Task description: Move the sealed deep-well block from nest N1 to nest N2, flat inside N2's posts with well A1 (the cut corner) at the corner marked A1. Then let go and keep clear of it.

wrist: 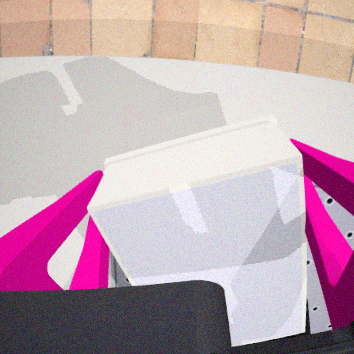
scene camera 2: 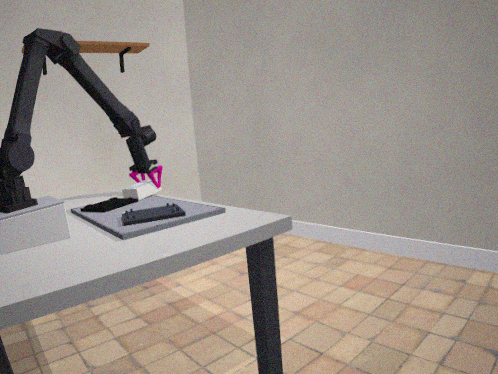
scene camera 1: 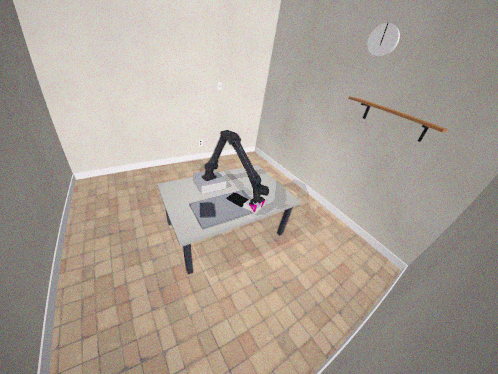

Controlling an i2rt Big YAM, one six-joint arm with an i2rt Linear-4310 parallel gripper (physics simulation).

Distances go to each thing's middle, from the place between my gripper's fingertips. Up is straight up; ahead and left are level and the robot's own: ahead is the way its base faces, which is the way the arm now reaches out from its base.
My gripper is now 50 mm past the white block (wrist: 227, 204) and 10 mm to the left of it. Round my hand: grey perforated plate (wrist: 319, 321): 200 mm behind, 180 mm to the right, 30 mm below.
